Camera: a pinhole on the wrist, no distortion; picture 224 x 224 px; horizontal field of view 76.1 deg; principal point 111.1 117.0 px. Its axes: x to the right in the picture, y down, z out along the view. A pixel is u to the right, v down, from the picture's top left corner.
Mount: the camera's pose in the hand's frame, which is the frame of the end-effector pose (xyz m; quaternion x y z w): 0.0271 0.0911 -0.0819 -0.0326 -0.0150 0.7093 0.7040
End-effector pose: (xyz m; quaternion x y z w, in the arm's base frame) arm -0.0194 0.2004 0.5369 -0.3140 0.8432 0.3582 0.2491
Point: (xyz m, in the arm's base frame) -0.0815 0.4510 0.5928
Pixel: 177.8 173.3
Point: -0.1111 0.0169 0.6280
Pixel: behind the camera
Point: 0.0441 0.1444 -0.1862
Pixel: outside the picture
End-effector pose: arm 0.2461 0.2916 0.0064 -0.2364 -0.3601 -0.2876 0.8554
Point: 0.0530 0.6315 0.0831
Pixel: 111.7 168.8
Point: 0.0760 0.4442 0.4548
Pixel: 57.2 62.9
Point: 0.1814 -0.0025 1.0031
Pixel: outside the picture
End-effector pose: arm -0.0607 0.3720 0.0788 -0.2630 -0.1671 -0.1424 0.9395
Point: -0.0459 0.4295 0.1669
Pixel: 44.5 99.5
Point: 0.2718 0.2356 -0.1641
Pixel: behind the camera
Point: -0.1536 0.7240 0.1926
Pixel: 149.0 154.1
